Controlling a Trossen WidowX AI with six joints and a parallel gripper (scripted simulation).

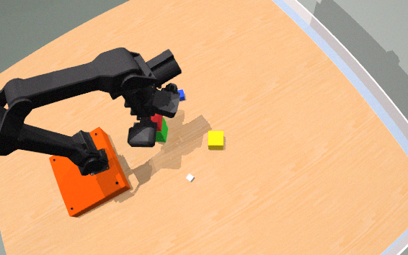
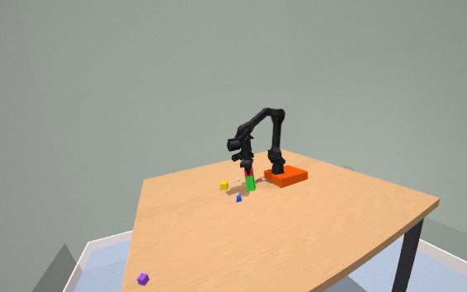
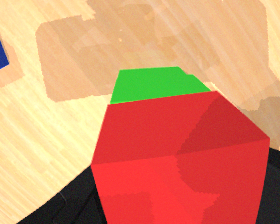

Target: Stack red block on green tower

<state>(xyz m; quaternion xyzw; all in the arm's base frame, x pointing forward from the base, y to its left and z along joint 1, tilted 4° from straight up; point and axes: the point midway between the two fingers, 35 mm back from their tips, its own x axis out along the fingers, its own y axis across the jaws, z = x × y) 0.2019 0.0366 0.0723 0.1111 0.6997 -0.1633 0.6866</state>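
Now: gripper tip 1 cm below the red block. From my gripper tip the other things lie so: small white cube 15 cm to the right, 9 cm below, 4 cm ahead; then blue cube 10 cm to the left, 9 cm below, 9 cm ahead; then yellow block 14 cm ahead, 8 cm to the right, 8 cm below.
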